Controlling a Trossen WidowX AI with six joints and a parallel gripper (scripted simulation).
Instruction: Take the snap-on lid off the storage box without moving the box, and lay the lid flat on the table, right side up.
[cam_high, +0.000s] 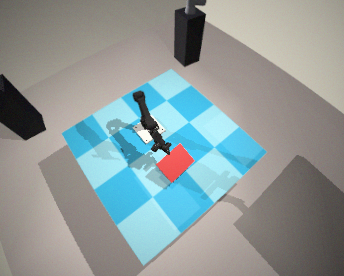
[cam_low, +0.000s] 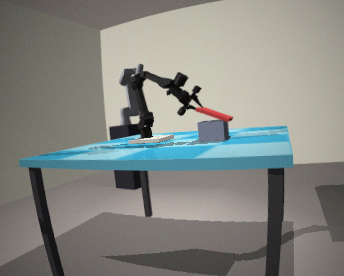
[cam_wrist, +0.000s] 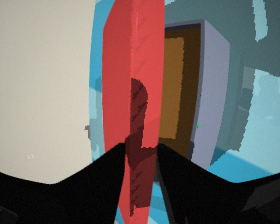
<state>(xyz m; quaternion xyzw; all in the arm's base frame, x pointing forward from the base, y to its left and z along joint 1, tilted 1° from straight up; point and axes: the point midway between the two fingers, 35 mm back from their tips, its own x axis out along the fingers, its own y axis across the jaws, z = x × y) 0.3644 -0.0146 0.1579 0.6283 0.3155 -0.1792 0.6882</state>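
My gripper tip is 7 cm short of the red lid, 1 cm to the right of it and 3 cm above it. The rest, counted from my gripper tip: grey storage box (6 cm ahead, 1 cm to the left, 11 cm below).
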